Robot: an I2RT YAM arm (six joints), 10 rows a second.
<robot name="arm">
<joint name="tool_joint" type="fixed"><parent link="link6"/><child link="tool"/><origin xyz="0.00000 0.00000 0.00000" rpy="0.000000 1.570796 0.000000"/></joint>
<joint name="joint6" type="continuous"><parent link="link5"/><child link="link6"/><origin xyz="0.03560 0.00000 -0.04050" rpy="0.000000 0.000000 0.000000"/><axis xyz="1 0 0"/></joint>
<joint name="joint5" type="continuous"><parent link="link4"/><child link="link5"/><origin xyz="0.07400 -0.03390 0.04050" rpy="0.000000 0.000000 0.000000"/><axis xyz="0 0 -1"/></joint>
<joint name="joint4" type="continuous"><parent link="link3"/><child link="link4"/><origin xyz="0.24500 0.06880 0.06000" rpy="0.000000 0.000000 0.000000"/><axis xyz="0 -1 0"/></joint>
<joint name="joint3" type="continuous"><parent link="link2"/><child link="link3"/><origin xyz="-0.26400 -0.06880 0.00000" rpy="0.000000 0.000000 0.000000"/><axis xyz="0 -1 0"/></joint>
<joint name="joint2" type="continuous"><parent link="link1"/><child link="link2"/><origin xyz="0.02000 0.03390 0.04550" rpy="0.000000 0.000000 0.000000"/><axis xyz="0 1 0"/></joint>
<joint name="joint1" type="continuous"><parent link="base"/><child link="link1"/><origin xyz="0.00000 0.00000 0.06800" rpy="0.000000 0.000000 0.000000"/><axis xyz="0 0 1"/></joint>
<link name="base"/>
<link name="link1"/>
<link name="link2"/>
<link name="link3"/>
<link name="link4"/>
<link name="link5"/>
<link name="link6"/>
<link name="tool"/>
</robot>
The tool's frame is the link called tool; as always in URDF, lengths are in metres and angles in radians. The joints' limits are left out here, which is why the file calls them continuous.
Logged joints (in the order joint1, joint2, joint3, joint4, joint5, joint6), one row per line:
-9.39, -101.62, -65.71, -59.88, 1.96, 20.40
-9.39, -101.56, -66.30, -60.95, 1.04, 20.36
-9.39, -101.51, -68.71, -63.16, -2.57, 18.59
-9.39, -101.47, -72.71, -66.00, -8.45, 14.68
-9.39, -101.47, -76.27, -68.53, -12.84, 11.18
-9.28, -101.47, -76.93, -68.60, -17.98, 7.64
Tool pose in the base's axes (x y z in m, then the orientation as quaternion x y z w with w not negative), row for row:
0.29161, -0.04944, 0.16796, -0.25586, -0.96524, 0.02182, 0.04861
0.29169, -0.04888, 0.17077, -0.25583, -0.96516, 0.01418, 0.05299
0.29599, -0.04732, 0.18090, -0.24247, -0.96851, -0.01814, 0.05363
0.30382, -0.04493, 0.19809, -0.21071, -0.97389, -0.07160, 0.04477
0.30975, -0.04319, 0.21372, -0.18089, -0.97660, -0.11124, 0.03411
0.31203, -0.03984, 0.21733, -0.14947, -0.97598, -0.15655, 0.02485
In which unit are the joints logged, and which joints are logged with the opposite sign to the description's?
The joints are logged in degrees. Opposite sign: joint2, joint3.
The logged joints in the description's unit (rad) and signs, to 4 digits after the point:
-0.1639, 1.7736, 1.1469, -1.0451, 0.0342, 0.3560
-0.1639, 1.7726, 1.1572, -1.0638, 0.0182, 0.3553
-0.1639, 1.7717, 1.1992, -1.1023, -0.0449, 0.3245
-0.1639, 1.7710, 1.2690, -1.1519, -0.1475, 0.2562
-0.1639, 1.7710, 1.3312, -1.1961, -0.2241, 0.1951
-0.1620, 1.7710, 1.3427, -1.1973, -0.3138, 0.1333

